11 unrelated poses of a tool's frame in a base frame.
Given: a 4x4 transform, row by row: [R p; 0 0 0 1], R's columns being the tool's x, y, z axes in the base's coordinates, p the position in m. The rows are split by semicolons.
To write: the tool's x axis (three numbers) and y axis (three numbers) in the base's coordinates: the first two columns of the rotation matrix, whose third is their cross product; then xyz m. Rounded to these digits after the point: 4 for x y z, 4 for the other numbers.
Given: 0.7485, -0.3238, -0.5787, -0.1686; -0.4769, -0.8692, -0.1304, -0.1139; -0.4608, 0.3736, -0.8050, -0.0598; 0, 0, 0, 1
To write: 0.7485, -0.4769, -0.4608, -0.3238, -0.8692, 0.3736, -0.1686, -0.1139, -0.0598
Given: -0.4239, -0.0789, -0.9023, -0.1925; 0.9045, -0.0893, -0.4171, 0.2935; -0.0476, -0.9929, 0.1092, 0.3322; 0, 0, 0, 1
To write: -0.4239, 0.9045, -0.0476, -0.0789, -0.0893, -0.9929, -0.1925, 0.2935, 0.3322
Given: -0.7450, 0.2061, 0.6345, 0.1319; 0.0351, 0.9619, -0.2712, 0.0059; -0.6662, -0.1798, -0.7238, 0.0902; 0, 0, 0, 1
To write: -0.7450, 0.0351, -0.6662, 0.2061, 0.9619, -0.1798, 0.1319, 0.0059, 0.0902
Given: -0.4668, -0.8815, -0.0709, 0.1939; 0.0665, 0.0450, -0.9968, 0.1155; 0.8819, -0.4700, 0.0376, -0.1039; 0, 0, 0, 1
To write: -0.4668, 0.0665, 0.8819, -0.8815, 0.0450, -0.4700, 0.1939, 0.1155, -0.1039
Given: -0.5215, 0.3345, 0.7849, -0.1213; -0.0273, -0.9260, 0.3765, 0.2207; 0.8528, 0.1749, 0.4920, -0.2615; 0, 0, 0, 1
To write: -0.5215, -0.0273, 0.8528, 0.3345, -0.9260, 0.1749, -0.1213, 0.2207, -0.2615
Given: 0.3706, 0.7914, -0.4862, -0.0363; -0.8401, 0.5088, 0.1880, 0.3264; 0.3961, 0.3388, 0.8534, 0.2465; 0, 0, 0, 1
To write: 0.3706, -0.8401, 0.3961, 0.7914, 0.5088, 0.3388, -0.0363, 0.3264, 0.2465
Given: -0.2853, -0.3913, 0.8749, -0.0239; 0.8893, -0.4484, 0.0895, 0.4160; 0.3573, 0.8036, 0.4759, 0.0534; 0, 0, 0, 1
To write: -0.2853, 0.8893, 0.3573, -0.3913, -0.4484, 0.8036, -0.0239, 0.4160, 0.0534
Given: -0.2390, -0.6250, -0.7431, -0.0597; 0.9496, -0.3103, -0.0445, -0.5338; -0.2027, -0.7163, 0.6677, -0.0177; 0, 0, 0, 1
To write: -0.2390, 0.9496, -0.2027, -0.6250, -0.3103, -0.7163, -0.0597, -0.5338, -0.0177
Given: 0.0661, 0.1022, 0.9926, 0.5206; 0.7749, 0.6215, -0.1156, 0.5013; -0.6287, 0.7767, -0.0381, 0.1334; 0, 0, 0, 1
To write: 0.0661, 0.7749, -0.6287, 0.1022, 0.6215, 0.7767, 0.5206, 0.5013, 0.1334
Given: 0.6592, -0.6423, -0.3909, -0.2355; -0.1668, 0.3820, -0.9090, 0.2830; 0.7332, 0.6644, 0.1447, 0.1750; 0, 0, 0, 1
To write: 0.6592, -0.1668, 0.7332, -0.6423, 0.3820, 0.6644, -0.2355, 0.2830, 0.1750
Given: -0.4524, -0.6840, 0.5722, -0.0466; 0.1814, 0.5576, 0.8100, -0.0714; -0.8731, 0.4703, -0.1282, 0.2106; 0, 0, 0, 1
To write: -0.4524, 0.1814, -0.8731, -0.6840, 0.5576, 0.4703, -0.0466, -0.0714, 0.2106
